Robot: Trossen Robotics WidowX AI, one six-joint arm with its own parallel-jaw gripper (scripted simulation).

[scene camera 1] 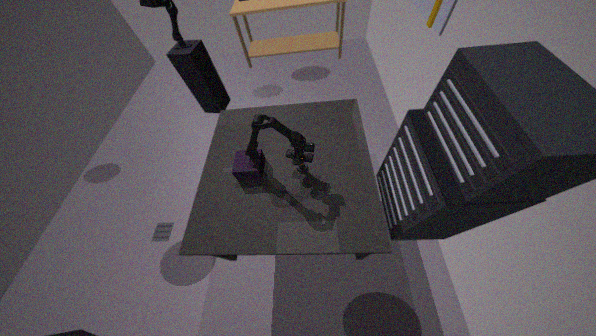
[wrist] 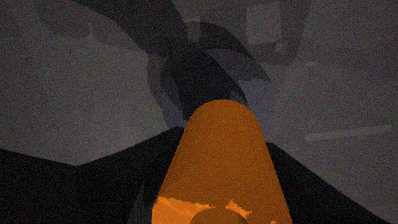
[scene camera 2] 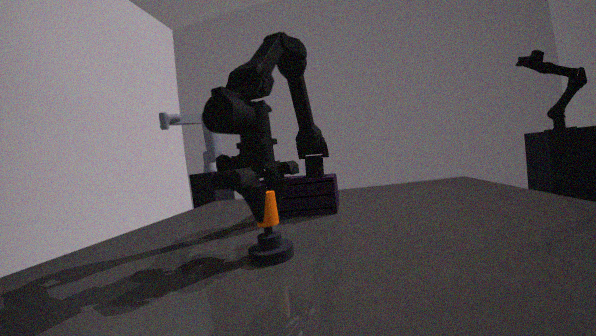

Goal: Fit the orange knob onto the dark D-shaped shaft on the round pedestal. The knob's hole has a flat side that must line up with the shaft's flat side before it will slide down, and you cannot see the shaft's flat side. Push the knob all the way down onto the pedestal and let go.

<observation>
gripper: holds an orange knob (wrist: 222, 162)
</observation>
